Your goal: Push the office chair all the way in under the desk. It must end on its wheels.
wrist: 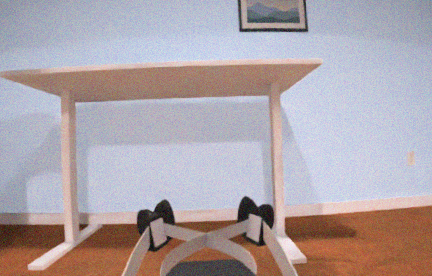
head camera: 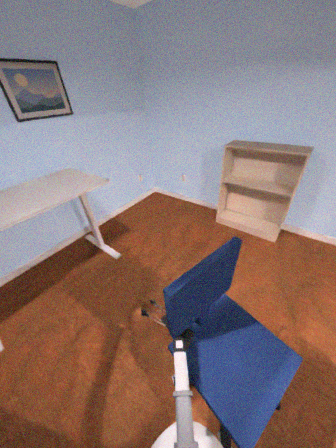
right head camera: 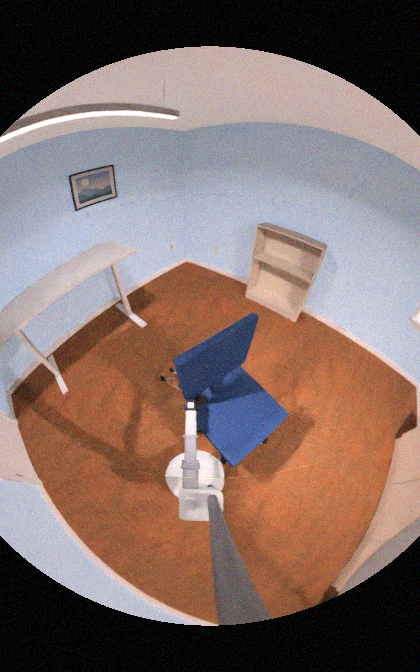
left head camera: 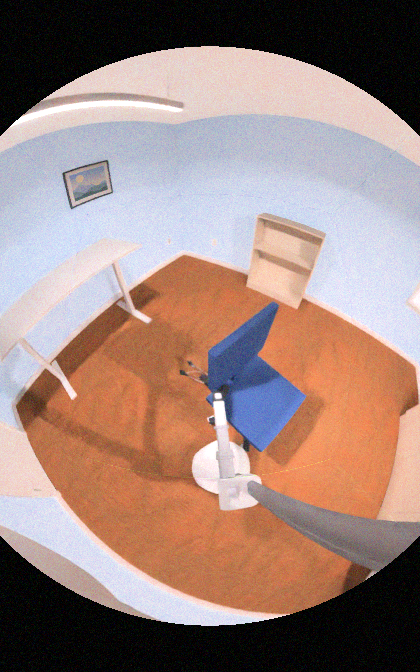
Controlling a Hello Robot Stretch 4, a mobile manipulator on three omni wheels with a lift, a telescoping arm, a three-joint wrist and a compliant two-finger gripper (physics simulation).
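Places are measured from the robot's base along level axes (x ahead, y left, z up), in centimetres.
Pixels of known places: gripper, fingertip midpoint: (wrist: 205, 214) (head camera: 145, 305).
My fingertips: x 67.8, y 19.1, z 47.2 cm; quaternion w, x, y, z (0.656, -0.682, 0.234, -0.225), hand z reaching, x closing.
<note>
Behind a point stands the place of what it marks.
The blue office chair (head camera: 250, 360) {x 37.0, y -35.0, z 44.3 cm} (left head camera: 270, 400) (right head camera: 245, 415) stands upright on the floor to the right of my arm, well away from the desk. Its backrest is on the side nearer the desk and its seat extends away from it. Its base is mostly hidden under the seat. The pale desk (head camera: 50, 192) {x 147.7, y 100.3, z 92.3 cm} (left head camera: 65, 277) (right head camera: 65, 277) (wrist: 175, 82) {x 129.4, y 121.3, z 89.8 cm} stands along the left wall, with an open space between its two legs. My gripper (head camera: 149, 307) {x 67.8, y 19.1, z 47.2 cm} (left head camera: 186, 368) (right head camera: 167, 374) (wrist: 205, 214) {x 67.8, y 19.1, z 47.2 cm} is open and empty, just past the backrest's left edge, pointing at the desk. Contact with the chair cannot be told.
A low pale bookshelf (head camera: 270, 146) {x 197.0, y -108.0, z 103.2 cm} (left head camera: 292, 224) (right head camera: 292, 234) stands against the far wall, beyond the chair. My white round base (left head camera: 205, 470) (right head camera: 175, 475) is close beside the chair's seat. The desk's feet (wrist: 50, 256) spread along the floor at both ends.
</note>
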